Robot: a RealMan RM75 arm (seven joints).
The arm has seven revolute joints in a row. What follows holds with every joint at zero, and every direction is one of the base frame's.
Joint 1 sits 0.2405 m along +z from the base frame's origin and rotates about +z.
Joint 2 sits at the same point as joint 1 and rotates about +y.
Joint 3 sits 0.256 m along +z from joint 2 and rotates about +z.
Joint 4 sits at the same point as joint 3 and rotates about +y.
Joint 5 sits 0.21 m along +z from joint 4 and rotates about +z.
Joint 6 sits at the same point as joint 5 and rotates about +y.
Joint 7 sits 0.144 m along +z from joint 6 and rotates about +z.
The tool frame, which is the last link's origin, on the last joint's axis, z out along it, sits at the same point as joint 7; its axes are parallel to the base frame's.
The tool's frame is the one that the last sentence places.
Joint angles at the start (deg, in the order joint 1, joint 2, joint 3, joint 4, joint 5, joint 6, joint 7): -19.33, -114.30, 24.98, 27.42, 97.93, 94.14, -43.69
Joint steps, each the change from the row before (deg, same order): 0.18, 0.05, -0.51, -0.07, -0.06, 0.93, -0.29; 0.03, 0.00, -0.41, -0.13, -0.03, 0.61, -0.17; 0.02, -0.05, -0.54, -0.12, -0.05, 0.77, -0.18; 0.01, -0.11, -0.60, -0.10, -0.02, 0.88, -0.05; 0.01, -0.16, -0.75, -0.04, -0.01, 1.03, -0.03
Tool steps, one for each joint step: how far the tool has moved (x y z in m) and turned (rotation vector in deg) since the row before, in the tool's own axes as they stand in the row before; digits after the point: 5 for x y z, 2 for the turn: 0.00148, 0.00068, -0.00221, 0.00, 0.73, -0.40; 0.00106, 0.00054, -0.00082, 0.00, 0.58, -0.30; 0.00143, 0.00077, -0.00076, 0.02, 0.78, -0.33; 0.00157, 0.00119, -0.00055, -0.04, 0.89, -0.22; 0.00195, 0.00131, -0.00063, -0.01, 1.06, -0.16
